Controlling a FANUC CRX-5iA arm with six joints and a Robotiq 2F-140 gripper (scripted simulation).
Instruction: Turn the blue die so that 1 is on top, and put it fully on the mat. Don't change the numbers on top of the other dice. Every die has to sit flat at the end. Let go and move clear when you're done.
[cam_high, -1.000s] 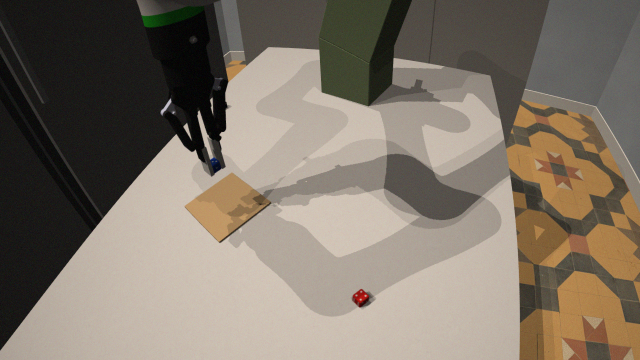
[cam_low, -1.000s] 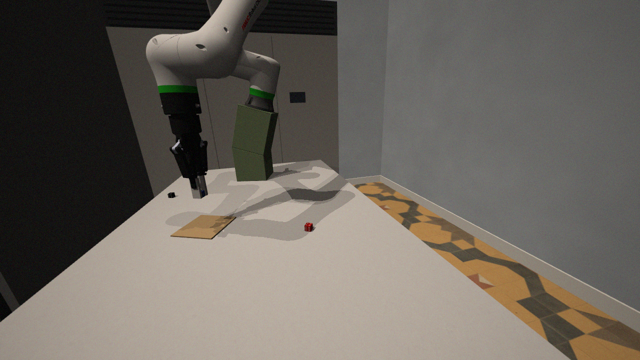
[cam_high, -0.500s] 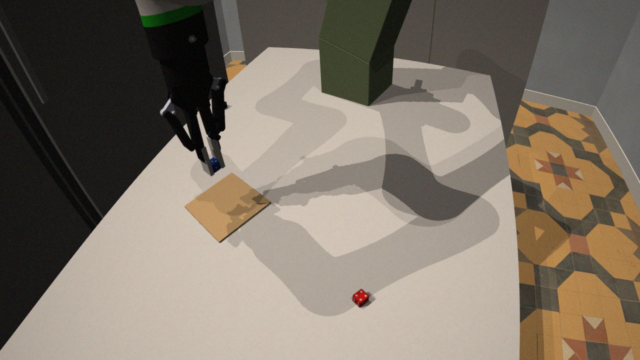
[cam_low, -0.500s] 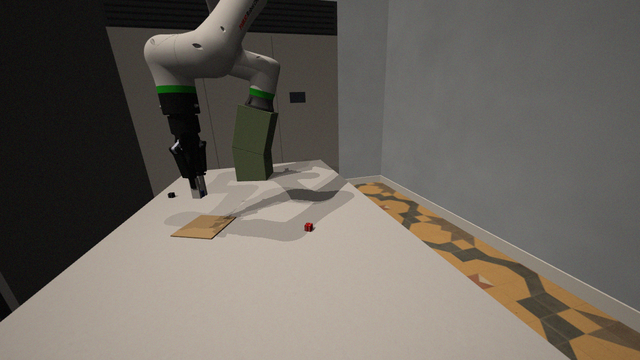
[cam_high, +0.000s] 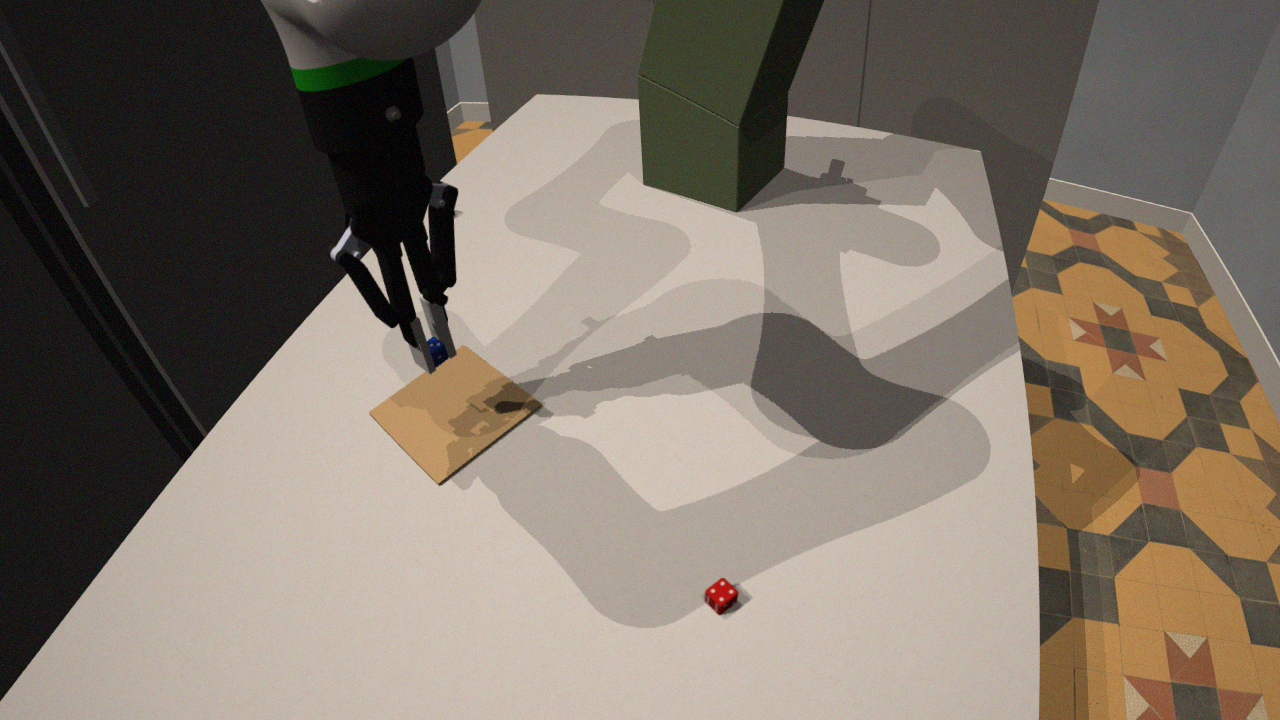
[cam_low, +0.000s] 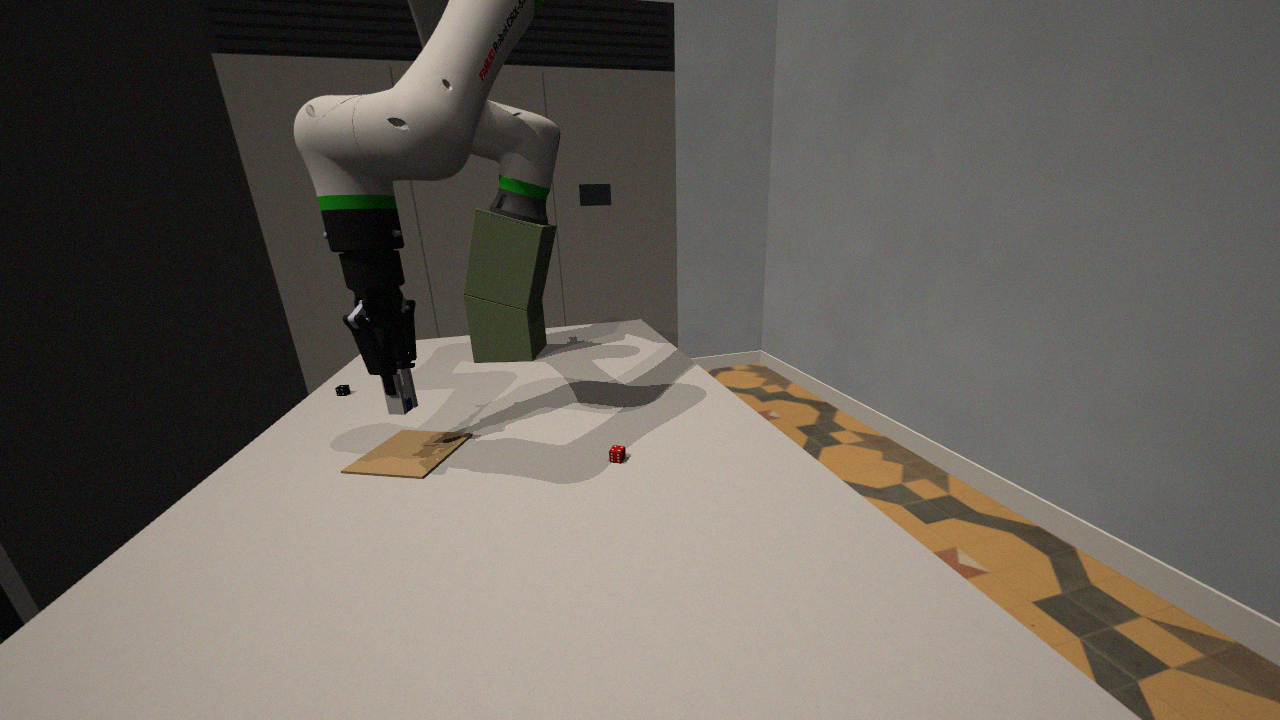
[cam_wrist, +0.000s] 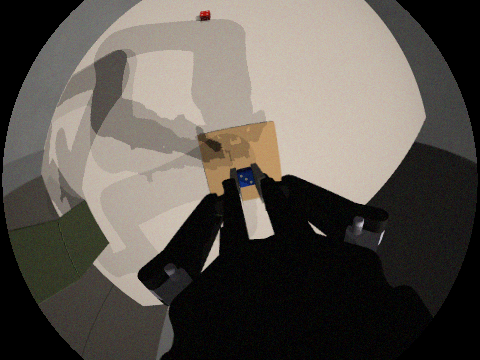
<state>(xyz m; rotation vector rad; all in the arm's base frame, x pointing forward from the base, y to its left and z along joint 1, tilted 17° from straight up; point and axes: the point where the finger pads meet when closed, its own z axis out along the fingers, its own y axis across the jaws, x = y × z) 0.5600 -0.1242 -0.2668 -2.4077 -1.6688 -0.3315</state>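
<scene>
My hand is 11 cm above the mat. The rest, counted from my hand: blue die (2 cm below); then red die (32 cm to the left, 12 cm ahead, 10 cm below); then black die (34 cm behind, 23 cm to the right, 10 cm below).
</scene>
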